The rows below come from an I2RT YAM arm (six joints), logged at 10 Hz.
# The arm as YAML. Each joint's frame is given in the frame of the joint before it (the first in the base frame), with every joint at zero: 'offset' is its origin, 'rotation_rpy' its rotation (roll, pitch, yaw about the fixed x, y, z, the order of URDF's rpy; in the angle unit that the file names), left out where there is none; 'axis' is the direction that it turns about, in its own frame. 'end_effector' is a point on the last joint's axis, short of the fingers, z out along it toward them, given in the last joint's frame.
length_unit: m
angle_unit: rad
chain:
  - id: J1
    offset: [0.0, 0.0, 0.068]
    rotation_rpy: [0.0, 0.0, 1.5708]
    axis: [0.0, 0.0, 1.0]
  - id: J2
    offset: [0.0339, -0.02, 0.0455]
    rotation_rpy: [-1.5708, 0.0, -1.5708]
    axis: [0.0, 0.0, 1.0]
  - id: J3
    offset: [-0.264, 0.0, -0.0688]
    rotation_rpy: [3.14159, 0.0, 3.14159]
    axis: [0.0, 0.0, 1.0]
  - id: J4
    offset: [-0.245, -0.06, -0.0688]
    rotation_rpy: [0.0, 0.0, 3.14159]
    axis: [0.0, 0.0, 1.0]
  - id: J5
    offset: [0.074, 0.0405, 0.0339]
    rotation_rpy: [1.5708, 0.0, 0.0]
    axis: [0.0, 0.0, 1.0]
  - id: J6
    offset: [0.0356, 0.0, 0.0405]
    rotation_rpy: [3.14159, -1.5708, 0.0]
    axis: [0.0, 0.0, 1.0]
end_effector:
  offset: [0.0, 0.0, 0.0]
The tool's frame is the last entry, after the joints.
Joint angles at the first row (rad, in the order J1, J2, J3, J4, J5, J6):
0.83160, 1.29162, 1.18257, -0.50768, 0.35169, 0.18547
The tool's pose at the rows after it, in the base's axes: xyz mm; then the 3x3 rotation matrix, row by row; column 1 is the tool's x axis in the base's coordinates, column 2 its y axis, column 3 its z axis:
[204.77 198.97 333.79], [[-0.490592 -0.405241 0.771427], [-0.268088 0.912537 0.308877], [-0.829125 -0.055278 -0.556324]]
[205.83 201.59 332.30], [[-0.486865 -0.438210 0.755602], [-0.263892 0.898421 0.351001], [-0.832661 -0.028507 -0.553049]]
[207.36 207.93 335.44], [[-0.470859 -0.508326 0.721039], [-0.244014 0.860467 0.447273], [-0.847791 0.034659 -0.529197]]
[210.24 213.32 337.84], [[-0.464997 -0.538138 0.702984], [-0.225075 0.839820 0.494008], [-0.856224 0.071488 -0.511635]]
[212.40 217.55 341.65], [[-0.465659 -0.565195 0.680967], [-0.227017 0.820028 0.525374], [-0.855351 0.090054 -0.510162]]
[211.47 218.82 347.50], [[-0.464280 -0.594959 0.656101], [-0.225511 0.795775 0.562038], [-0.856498 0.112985 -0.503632]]
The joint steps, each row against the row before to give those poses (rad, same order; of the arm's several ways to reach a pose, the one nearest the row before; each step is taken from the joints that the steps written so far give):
-0.01701, 0.00451, -0.00770, -0.00671, 0.00506, 0.00013
-0.00158, 0.00371, -0.00744, 0.02656, -0.04409, -0.00356
-0.00001, 0.00755, 0.00302, 0.05192, -0.09463, -0.00256
0.00000, 0.01557, 0.01180, 0.03060, -0.04611, 0.00740
0.00001, 0.01689, 0.02632, -0.00415, -0.03799, -0.00198
0.00003, 0.00051, 0.02013, -0.00907, -0.04351, -0.00087

